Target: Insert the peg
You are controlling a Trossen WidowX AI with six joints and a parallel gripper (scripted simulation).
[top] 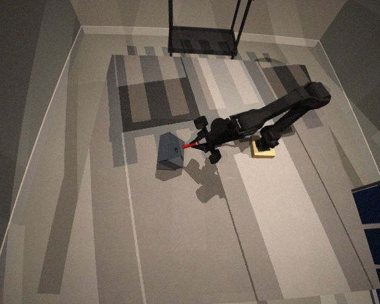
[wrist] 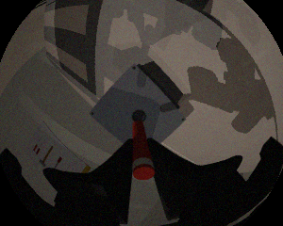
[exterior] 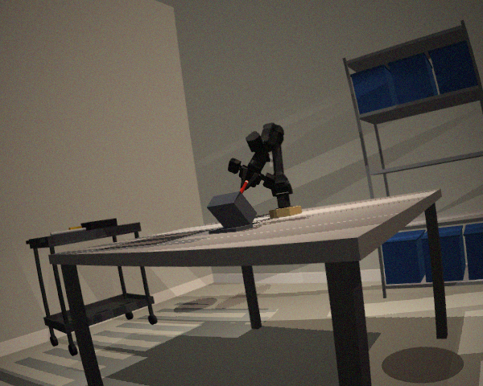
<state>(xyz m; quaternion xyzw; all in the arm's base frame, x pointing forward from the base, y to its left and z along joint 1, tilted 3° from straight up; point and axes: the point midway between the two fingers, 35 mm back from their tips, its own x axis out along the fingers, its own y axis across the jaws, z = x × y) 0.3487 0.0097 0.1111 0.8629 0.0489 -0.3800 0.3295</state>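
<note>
The grey-blue panel block lies 8 cm ahead of my gripper tip, 7 cm below it and 1 cm to the right of it. Also, from my gripper tip: red peg: 1 cm behind, 1 cm above.
</note>
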